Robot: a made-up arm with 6 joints. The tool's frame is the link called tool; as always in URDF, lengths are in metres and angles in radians. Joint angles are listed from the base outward.
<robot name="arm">
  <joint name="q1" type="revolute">
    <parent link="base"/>
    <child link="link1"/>
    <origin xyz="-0.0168 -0.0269 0.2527" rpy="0 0 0"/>
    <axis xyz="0 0 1"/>
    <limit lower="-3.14" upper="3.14"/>
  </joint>
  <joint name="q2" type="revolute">
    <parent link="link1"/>
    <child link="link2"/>
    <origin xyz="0.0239 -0.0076 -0.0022" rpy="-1.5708 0 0"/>
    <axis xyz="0 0 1"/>
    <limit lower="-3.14" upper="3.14"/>
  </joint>
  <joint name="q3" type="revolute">
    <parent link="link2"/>
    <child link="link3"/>
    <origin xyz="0.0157 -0.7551 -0.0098" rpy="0 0 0"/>
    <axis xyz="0 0 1"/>
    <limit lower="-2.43" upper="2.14"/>
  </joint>
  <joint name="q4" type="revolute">
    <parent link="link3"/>
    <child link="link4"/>
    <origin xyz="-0.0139 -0.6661 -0.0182" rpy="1.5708 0 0"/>
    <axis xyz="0 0 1"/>
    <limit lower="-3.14" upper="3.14"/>
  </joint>
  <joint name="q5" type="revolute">
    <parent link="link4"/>
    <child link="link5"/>
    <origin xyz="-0.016 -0.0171 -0.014" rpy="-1.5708 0 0"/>
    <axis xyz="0 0 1"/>
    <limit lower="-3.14" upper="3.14"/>
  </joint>
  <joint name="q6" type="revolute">
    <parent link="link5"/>
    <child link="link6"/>
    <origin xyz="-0.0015 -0.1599 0.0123" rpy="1.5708 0 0"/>
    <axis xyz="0 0 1"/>
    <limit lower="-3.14" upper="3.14"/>
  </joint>
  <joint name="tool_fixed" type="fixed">
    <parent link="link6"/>
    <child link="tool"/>
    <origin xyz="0.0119 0.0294 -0.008" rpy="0 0 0"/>
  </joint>
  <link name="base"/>
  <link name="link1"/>
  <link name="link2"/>
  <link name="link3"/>
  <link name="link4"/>
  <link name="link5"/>
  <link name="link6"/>
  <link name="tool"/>
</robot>
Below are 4 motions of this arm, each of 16 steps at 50 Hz.
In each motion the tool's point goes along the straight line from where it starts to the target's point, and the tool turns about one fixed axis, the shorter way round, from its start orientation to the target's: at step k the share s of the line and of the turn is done. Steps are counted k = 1, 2, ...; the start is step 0. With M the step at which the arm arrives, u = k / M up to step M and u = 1 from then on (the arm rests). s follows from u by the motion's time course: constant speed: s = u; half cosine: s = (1 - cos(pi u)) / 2; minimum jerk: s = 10 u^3 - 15 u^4 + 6 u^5.
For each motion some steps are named. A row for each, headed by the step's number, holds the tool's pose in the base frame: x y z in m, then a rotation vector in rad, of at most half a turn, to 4 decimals.
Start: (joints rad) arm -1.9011 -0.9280 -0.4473 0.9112 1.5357 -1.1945
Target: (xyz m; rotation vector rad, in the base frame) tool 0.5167 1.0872 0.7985 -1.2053 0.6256 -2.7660
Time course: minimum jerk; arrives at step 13
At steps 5, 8, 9, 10, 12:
5: 0.4546 1.0674 0.8776 -1.1719 0.6486 -2.7102
8: 0.4912 1.0791 0.8310 -1.1915 0.6352 -2.7431
9: 0.5015 1.0823 0.8179 -1.1971 0.6313 -2.7524
10: 0.5093 1.0848 0.8079 -1.2013 0.6284 -2.7594
12: 0.5163 1.0871 0.7990 -1.2051 0.6257 -2.7657

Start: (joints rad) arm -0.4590 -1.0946 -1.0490 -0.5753 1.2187 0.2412
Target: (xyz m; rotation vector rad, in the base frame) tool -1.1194 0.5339 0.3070 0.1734 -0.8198 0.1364
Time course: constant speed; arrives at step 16
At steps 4, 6, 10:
4: -1.1859 0.4857 0.3173 0.2297 -0.9918 -0.0630
6: -1.1749 0.4937 0.3156 0.2204 -0.9636 -0.0293
10: -1.1527 0.5098 0.3122 0.2017 -0.9066 0.0374

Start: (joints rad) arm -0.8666 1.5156 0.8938 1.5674 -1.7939 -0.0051
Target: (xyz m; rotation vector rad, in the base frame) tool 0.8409 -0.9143 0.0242 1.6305 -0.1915 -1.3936
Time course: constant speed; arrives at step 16
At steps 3, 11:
3: 0.6649 -1.0600 -0.1296 1.5909 -0.1544 -1.4787
11: 0.7732 -0.9703 -0.0349 1.6156 -0.1773 -1.4265

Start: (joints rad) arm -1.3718 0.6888 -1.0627 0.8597 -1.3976 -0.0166
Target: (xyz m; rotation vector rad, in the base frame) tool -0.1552 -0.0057 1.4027 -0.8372 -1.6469 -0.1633
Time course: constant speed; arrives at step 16
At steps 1, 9, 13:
1: -0.1326 -0.1760 1.4133 -0.6476 -1.5298 -0.1975
9: -0.1446 -0.0852 1.4076 -0.7482 -1.5931 -0.1797
13: -0.1507 -0.0398 1.4048 -0.7989 -1.6240 -0.1704

